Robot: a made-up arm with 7 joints.
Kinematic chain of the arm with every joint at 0, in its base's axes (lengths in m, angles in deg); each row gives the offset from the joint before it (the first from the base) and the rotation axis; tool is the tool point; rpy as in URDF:
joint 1: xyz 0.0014 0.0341 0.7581 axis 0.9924 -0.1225 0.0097
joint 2: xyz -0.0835 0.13 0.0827 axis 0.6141 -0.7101 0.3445
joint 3: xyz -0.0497 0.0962 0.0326 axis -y
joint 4: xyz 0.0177 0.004 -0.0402 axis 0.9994 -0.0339 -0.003
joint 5: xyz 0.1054 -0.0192 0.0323 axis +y
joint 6: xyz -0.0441 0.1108 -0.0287 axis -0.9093 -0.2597 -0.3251
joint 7: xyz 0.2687 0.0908 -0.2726 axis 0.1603 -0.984 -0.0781
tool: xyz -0.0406 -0.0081 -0.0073 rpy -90 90 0
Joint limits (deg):
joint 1: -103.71..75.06
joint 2: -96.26..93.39
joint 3: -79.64..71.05
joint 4: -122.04..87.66
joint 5: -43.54..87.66
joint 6: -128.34..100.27
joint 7: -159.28..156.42
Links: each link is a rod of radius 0.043 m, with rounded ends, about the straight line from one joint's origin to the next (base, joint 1, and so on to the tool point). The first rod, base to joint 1, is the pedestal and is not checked.
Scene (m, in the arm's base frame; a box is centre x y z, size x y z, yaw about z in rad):
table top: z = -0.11
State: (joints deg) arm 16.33 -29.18 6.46 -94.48 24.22 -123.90 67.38
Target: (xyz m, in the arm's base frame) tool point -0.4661 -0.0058 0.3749
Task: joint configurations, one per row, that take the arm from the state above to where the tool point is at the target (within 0.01 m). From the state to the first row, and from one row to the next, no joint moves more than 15 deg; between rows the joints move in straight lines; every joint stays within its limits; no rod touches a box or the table.
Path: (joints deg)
1: 3.91 -34.67 -0.31 -94.93 25.36 -121.56 70.00
2: -8.51 -40.16 -7.08 -95.38 26.50 -119.22 72.61
3: -20.93 -45.64 -13.85 -95.83 27.64 -116.88 75.23
4: -33.35 -51.13 -20.62 -96.28 28.79 -114.54 77.84

